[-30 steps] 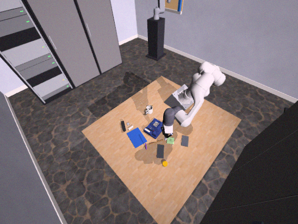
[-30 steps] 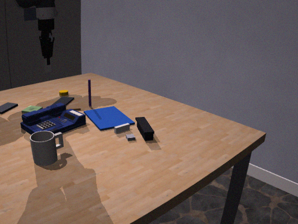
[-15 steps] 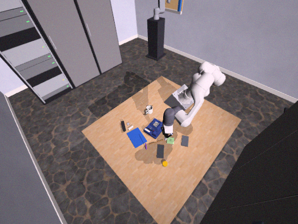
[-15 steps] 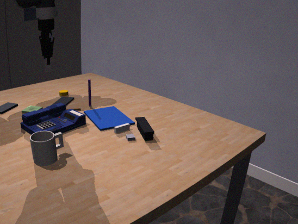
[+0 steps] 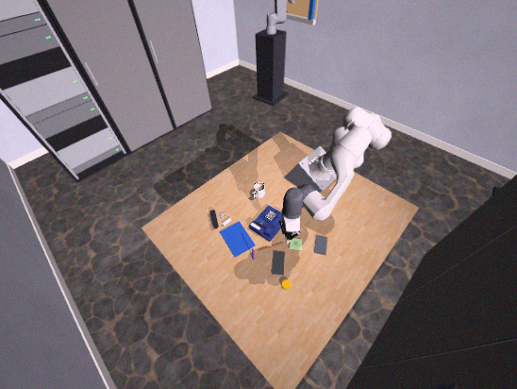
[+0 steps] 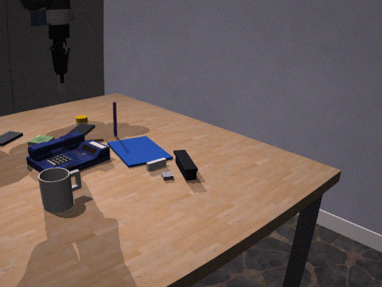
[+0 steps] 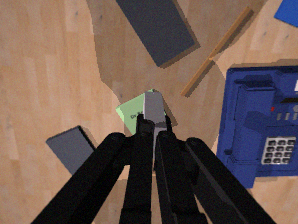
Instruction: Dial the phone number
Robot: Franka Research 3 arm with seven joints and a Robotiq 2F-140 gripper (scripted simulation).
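Right now the handset is 13 cm behind my hand, 16 cm to the right of it and 16 cm below it. Also, from my hand: blue folder: 9 cm ahead, 31 cm to the right, 20 cm below; then purple pen: 14 cm ahead, 14 cm to the right, 14 cm below; then wooden pencil: 1 cm ahead, 10 cm to the right, 20 cm below.
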